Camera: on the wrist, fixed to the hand. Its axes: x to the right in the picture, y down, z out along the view.
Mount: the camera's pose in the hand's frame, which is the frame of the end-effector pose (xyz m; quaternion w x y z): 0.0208 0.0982 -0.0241 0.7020 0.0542 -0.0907 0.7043
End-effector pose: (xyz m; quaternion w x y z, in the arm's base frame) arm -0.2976 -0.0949 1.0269 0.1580 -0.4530 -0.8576 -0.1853
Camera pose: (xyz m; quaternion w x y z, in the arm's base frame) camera -0.2243 -0.0399 1.0744 0.1882 -0.9303 -0.3074 0.0688
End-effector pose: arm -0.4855 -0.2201 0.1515 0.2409 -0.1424 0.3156 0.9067
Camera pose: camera -0.5522 -0.2956 0.1741 0.4331 -0.2176 -0.3491 -0.8020
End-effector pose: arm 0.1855 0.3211 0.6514 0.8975 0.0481 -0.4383 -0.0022
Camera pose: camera 0.2135 0.4199 0.6617 0.5893 -0.2265 -0.4231 0.6500
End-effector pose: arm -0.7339 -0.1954 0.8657 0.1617 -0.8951 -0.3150 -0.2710
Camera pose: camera -0.6655 -0.2702 0.8855 0.3243 -0.8660 0.3799 0.0219
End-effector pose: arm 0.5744 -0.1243 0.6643 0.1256 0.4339 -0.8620 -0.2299
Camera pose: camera 0.5043 -0.0971 0.7351 0.1484 -0.3166 -0.9346 -0.0656
